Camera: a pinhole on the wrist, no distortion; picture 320 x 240 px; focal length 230.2 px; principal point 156.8 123.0 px. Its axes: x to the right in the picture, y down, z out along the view. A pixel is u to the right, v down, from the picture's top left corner.
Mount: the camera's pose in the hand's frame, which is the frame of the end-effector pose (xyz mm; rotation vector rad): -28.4 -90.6 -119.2 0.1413 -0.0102 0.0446
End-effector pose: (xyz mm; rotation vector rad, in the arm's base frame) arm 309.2 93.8 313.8 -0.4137 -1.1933 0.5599
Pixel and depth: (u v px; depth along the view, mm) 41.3 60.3 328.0
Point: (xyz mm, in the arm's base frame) 122.4 -205.0 366.3
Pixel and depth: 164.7 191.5 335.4
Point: 95.3 50.9 391.3
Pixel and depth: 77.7 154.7 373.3
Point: 43.2 -79.6 331.7
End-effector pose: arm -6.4 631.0 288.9 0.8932 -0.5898 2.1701
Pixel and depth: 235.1 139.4 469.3
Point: 163.9 540.7 630.2
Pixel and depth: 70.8 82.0 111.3
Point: 120.0 690.9 246.8
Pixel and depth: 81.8 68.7 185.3
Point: 184.6 661.9 283.9
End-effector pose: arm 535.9 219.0 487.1 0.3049 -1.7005 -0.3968
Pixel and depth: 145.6 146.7 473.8
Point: 191.5 175.0 339.2
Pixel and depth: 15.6 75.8 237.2
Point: 455.3 139.4 241.2
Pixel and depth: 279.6 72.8 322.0
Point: 318.6 -3.0 504.6
